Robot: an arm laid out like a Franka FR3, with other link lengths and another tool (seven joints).
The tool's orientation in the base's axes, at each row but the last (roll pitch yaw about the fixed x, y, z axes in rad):
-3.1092 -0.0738 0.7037
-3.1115 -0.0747 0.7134
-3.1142 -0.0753 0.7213
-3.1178 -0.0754 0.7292
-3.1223 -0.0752 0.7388
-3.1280 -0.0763 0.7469
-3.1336 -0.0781 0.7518
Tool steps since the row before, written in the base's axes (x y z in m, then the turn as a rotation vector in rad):
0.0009 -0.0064 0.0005 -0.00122 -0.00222 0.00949
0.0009 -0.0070 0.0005 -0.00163 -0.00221 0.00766
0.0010 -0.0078 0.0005 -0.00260 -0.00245 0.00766
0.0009 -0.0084 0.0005 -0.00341 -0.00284 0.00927
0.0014 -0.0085 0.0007 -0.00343 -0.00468 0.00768
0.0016 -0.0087 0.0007 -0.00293 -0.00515 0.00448
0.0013 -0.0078 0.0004 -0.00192 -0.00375 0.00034
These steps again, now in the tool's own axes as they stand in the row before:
-0.0034 0.0054 -0.0009 -0.00166 0.00059 -0.00966
-0.0039 0.0059 -0.0010 -0.00210 0.00037 -0.00785
-0.0043 0.0065 -0.0010 -0.00298 -0.00009 -0.00791
-0.0049 0.0068 -0.0010 -0.00372 -0.00038 -0.00957
-0.0046 0.0072 -0.0012 -0.00509 0.00099 -0.00811
-0.0047 0.0075 -0.0012 -0.00529 0.00172 -0.00492
-0.0043 0.0066 -0.0008 -0.00392 0.00142 -0.00066

